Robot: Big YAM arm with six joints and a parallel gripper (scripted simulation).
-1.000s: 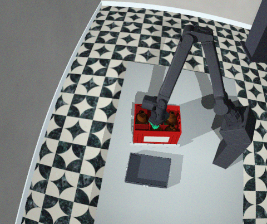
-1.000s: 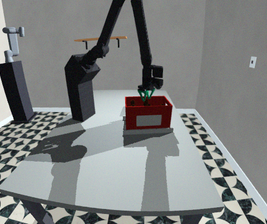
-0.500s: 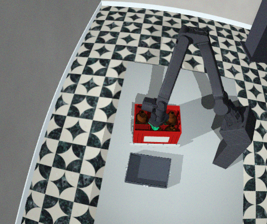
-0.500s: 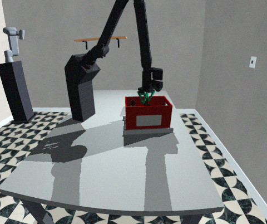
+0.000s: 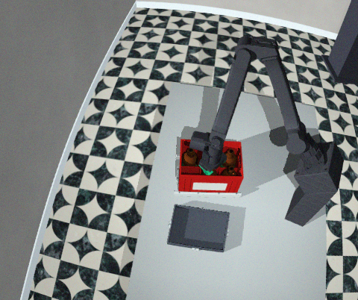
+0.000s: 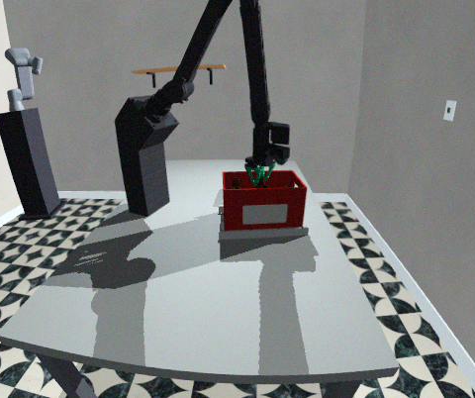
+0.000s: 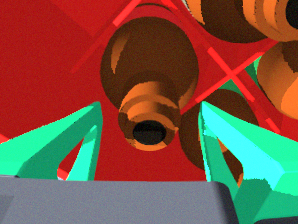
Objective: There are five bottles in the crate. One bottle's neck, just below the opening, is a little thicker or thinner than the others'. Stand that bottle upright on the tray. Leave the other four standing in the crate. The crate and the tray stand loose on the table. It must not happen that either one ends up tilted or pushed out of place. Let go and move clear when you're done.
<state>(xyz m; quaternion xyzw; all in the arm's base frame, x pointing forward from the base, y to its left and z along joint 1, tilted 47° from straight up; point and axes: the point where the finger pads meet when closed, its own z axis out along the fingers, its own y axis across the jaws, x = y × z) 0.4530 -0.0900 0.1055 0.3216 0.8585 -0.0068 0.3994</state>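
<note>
Right now the crate is 4 cm to the right of my hand and 7 cm below it. Round my hand: dark grey tray: 6 cm ahead, 22 cm to the left, 14 cm below; glass bottle: 9 cm to the right, 6 cm below.
</note>
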